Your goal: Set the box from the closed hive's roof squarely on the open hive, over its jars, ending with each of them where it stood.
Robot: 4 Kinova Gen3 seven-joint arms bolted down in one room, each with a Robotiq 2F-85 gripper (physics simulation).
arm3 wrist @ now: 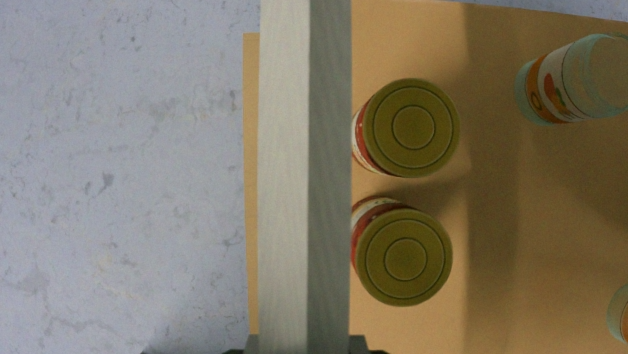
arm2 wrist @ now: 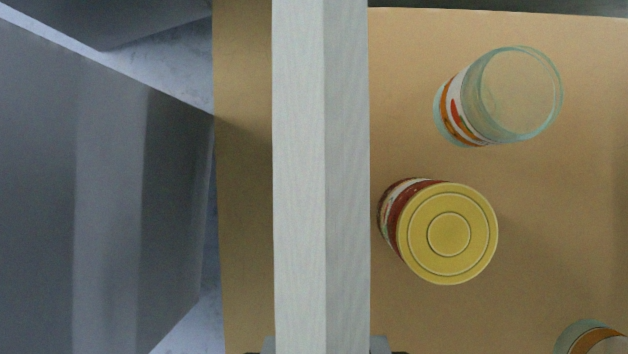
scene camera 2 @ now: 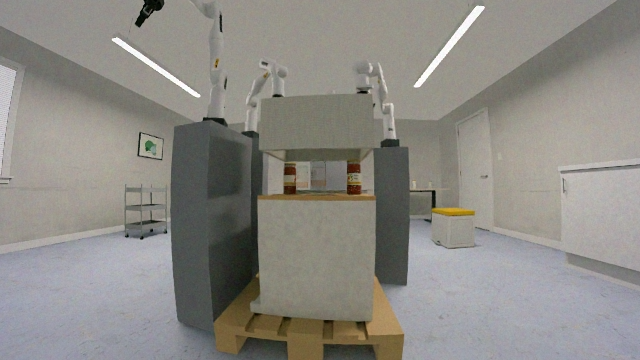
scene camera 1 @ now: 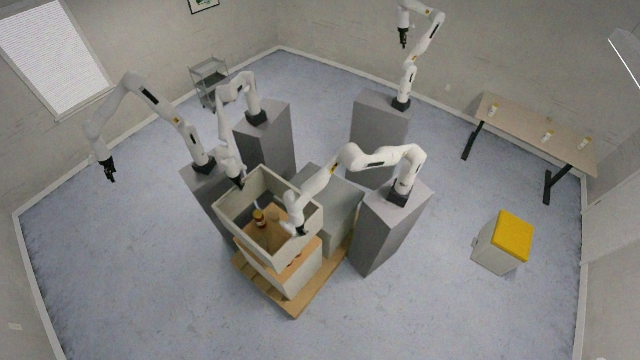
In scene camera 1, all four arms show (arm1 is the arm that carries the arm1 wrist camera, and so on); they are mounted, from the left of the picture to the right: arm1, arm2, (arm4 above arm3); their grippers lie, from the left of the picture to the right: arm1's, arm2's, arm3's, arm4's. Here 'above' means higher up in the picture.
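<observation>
The grey box (arm2 wrist: 322, 175) (arm3 wrist: 305, 175) (scene camera 1: 252, 187) (scene camera 2: 317, 122) hangs roughly level above the open hive (arm2 wrist: 550, 200) (arm3 wrist: 435, 30) (scene camera 2: 315, 255). Arm2's gripper (arm2 wrist: 322, 345) (scene camera 1: 240, 184) and arm3's gripper (arm3 wrist: 304, 345) (scene camera 1: 300, 231) are shut on opposite walls. A strip of hive top shows outside each gripped wall, wider in the arm2 wrist view. Lidded jars (arm2 wrist: 447, 233) (arm3 wrist: 411, 127) (scene camera 2: 290, 178) and open glass jars (arm2 wrist: 520, 95) (arm3 wrist: 575, 80) stand upright. Arm1's gripper (scene camera 1: 110, 175) and arm4's gripper (scene camera 1: 403, 42) hang away from the box; their opening is unclear.
The closed hive's grey roof (scene camera 1: 340, 200) is beside the open hive. Both hives stand on a wooden pallet (scene camera 1: 295, 310) (scene camera 2: 227, 325). Grey pedestals (scene camera 1: 392, 227) (scene camera 2: 190, 225) stand close around. A yellow-topped bin (scene camera 1: 514, 235) (scene camera 2: 453, 212) is at the right.
</observation>
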